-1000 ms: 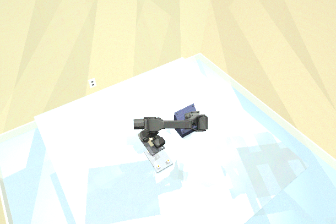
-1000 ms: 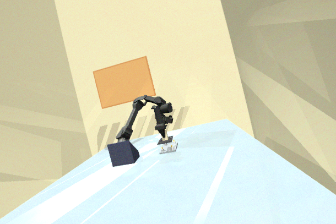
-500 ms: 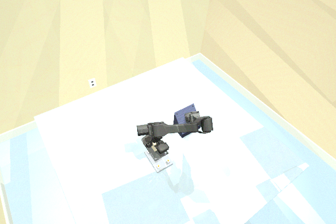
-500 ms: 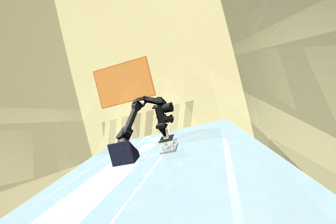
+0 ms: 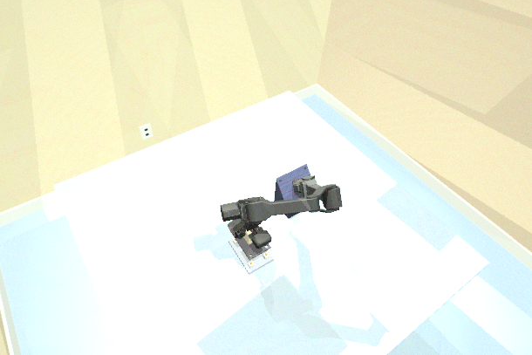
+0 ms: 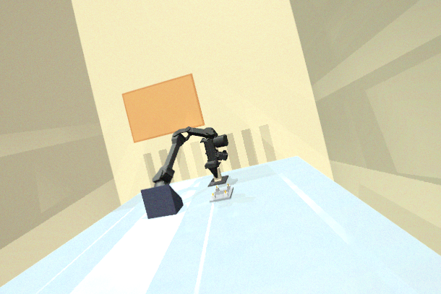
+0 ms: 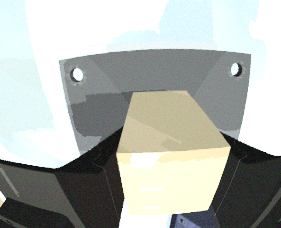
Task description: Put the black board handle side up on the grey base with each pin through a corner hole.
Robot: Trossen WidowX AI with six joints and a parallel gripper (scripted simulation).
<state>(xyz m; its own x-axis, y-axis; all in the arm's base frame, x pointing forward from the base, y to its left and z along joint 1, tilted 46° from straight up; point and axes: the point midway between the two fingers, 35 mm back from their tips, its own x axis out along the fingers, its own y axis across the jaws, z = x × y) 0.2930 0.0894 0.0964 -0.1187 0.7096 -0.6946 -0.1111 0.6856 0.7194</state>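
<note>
The grey base lies 100 mm below my gripper tip. From my gripper tip the other things lie so: flat black board right at my gripper tip.
</note>
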